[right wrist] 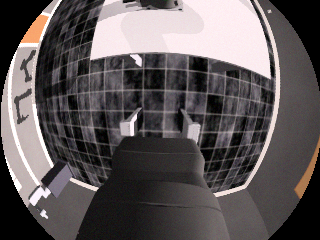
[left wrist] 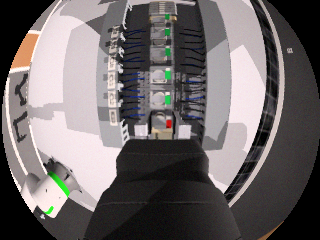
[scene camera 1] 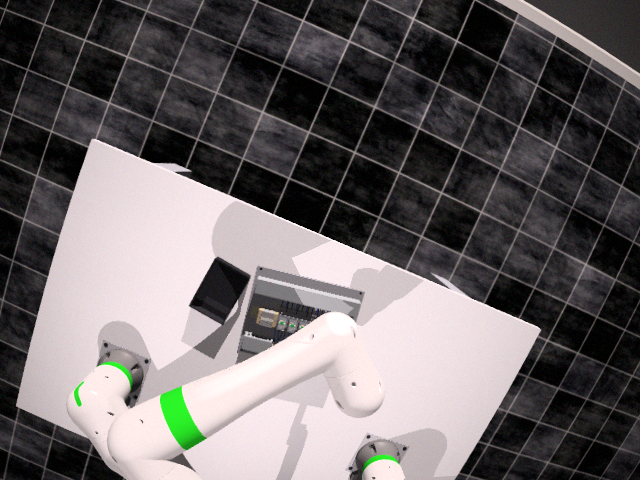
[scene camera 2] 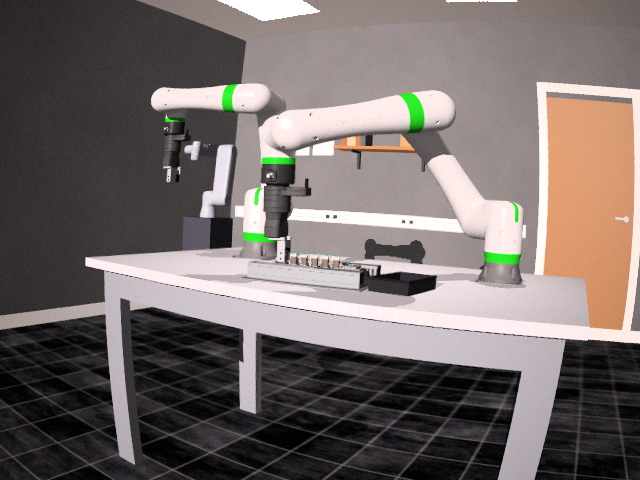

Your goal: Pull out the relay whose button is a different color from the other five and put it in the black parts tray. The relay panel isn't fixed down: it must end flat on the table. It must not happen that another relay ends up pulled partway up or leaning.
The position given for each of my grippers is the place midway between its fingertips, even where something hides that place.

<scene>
In view: my left gripper (scene camera 2: 283, 260), my right gripper (right wrist: 160, 115), a grey relay panel (scene camera 1: 272, 283) and a black parts tray (scene camera 1: 220, 287).
The grey relay panel also shows in the left wrist view (left wrist: 213, 72). The black parts tray also shows in scene camera 2 (scene camera 2: 399, 283). My left gripper shows as well in the left wrist view (left wrist: 162, 118). The right wrist view does not show the grey relay panel: it is out of frame. The right wrist view does not show the black parts tray: it is out of frame.
</scene>
